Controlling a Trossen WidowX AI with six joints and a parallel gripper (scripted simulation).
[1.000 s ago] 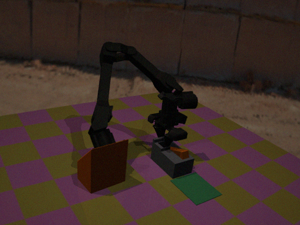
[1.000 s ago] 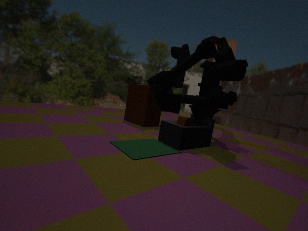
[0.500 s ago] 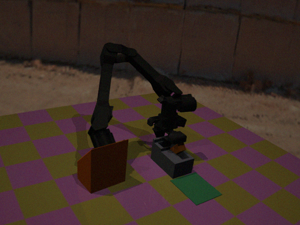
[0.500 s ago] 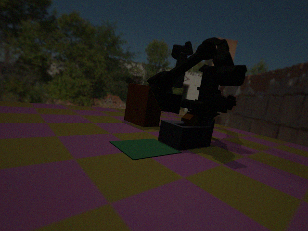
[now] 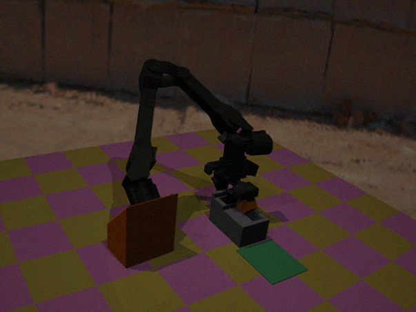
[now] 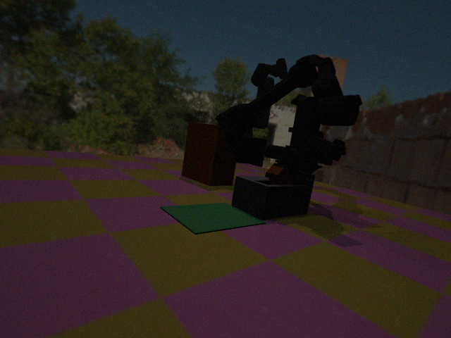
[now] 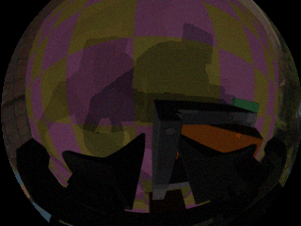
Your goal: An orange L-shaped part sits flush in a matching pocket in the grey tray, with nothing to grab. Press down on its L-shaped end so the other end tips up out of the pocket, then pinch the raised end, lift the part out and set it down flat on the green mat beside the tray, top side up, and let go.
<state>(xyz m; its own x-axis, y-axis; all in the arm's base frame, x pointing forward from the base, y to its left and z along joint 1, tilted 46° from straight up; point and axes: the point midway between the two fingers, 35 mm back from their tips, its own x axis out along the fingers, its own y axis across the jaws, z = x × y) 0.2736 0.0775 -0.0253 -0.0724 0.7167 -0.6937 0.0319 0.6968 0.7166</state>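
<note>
Right now my gripper tip is 10 mm past the orange L-shaped part and 40 mm to the left of it. Also, from my gripper tip: green mat 10 mm behind, 220 mm to the right, 50 mm below.
</note>
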